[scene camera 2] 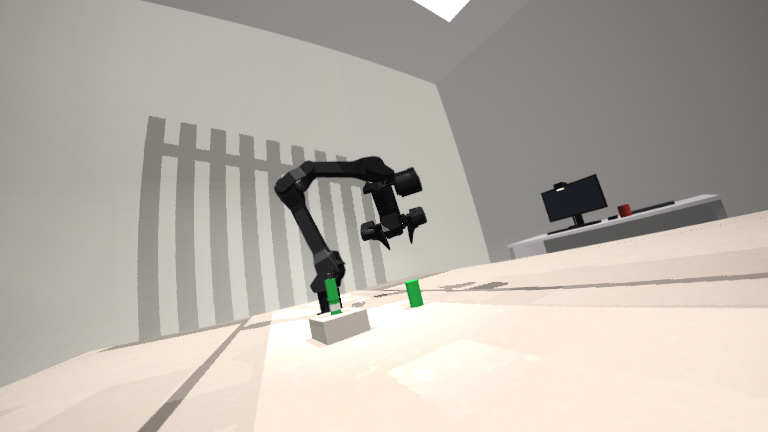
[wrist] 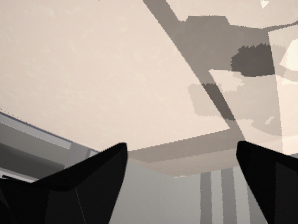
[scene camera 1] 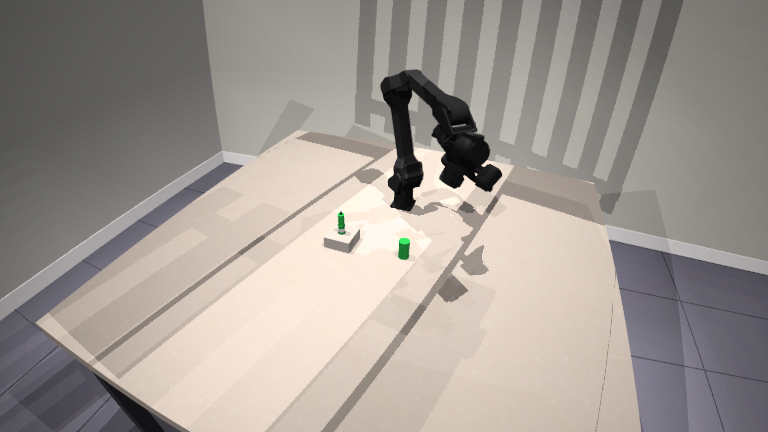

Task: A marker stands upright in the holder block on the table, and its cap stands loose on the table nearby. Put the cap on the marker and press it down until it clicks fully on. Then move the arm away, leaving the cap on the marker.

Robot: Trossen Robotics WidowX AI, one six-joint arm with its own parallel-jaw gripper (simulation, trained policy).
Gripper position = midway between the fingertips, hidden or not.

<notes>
I see my gripper (scene camera 2: 400,246) and a holder block (scene camera 2: 333,331).
My gripper shows as well in the wrist view (wrist: 182,149) and in scene camera 1 (scene camera 1: 482,185).
</notes>
